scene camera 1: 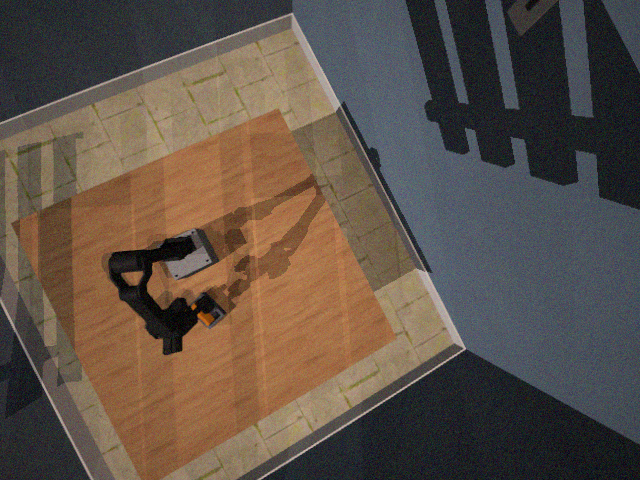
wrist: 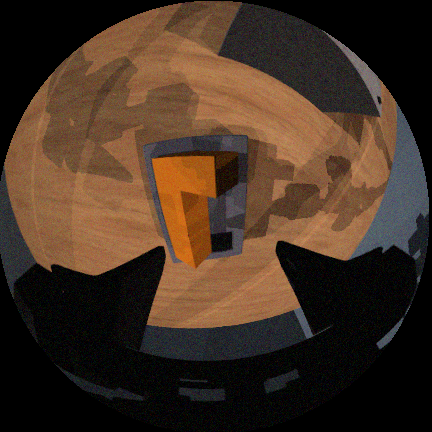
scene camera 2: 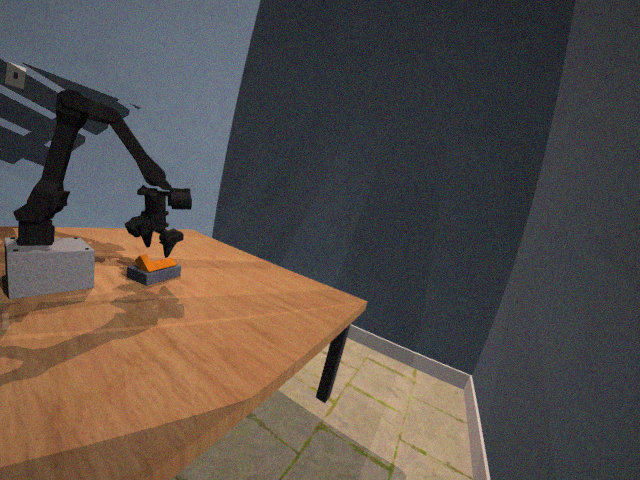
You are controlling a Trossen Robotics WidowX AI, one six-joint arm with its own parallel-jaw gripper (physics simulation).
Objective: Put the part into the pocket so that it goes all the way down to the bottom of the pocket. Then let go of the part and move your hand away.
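Places are measured from the arm's base along level axes (x ahead, y left, z up), in centimetres.
Pixels of known places: gripper, between the fingertips: point(scene camera 1: 205, 313) point(wrist: 221, 249) point(scene camera 2: 157, 252); arm's base, origin of its link: point(scene camera 1: 185, 246) point(scene camera 2: 35, 242).
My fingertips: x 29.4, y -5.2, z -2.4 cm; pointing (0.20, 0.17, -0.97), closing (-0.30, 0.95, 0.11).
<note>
For each thing: its top centre in the pictures, then the offset to it from my fingertips. Level surfaces: height alone.
- orange L-shaped part, centre of its top: point(wrist: 200, 241) point(scene camera 2: 157, 253) point(scene camera 1: 200, 314) dx -0.6, dy -1.8, dz +0.0 cm
- grey pocket block, centre of its top: point(wrist: 201, 211) point(scene camera 2: 155, 266) point(scene camera 1: 205, 311) dx -0.6, dy -1.3, dz -4.5 cm
- wooden table, height of its surface: dz -8.1 cm
The orange L-shaped part point(scene camera 1: 204, 315) point(scene camera 2: 157, 265) point(wrist: 184, 175) rests on the grey pocket block point(scene camera 2: 164, 274) point(wrist: 243, 200). It stands above the rim and looks tilted in scene camera 2. In the wrist view its long arm lies along the left side, and its near end overlaps the block's near rim. Part of the pocket, with a dark area, shows uncovered at the right. My gripper point(scene camera 2: 157, 250) point(wrist: 221, 249) is open and empty, a little above the part and apart from it. The part's underside is hidden.
The block stands on the wooden table point(scene camera 1: 289, 330) point(scene camera 2: 217, 330). The arm's grey base box point(scene camera 1: 193, 263) point(scene camera 2: 49, 271) point(wrist: 295, 65) stands nearby on the table. Arm shadows fall across the table top. The table's edge shows in scene camera 2.
</note>
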